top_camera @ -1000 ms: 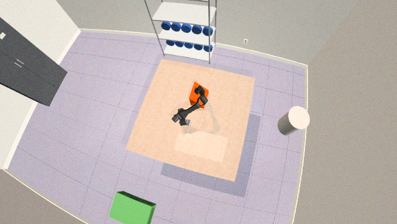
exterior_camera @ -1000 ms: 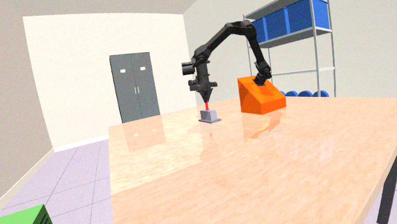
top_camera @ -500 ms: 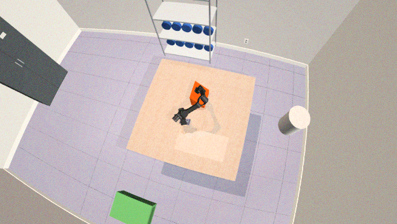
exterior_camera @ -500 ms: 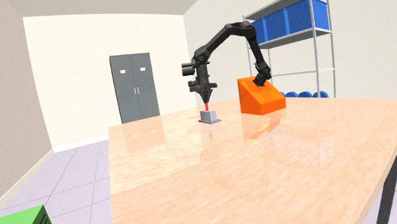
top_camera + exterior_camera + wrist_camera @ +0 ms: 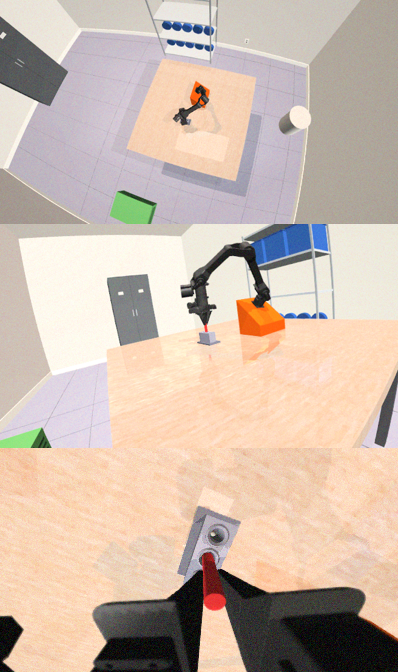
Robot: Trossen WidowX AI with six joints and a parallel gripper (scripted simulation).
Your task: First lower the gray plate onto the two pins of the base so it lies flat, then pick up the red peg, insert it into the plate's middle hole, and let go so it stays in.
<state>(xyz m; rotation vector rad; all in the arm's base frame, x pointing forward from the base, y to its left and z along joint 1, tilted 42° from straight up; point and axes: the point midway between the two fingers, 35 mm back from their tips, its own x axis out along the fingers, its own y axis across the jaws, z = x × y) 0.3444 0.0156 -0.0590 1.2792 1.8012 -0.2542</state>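
Now: the red peg right at my gripper tip. Round my gripper tip: flat gray base (90 mm below); gray plate (50 mm below).
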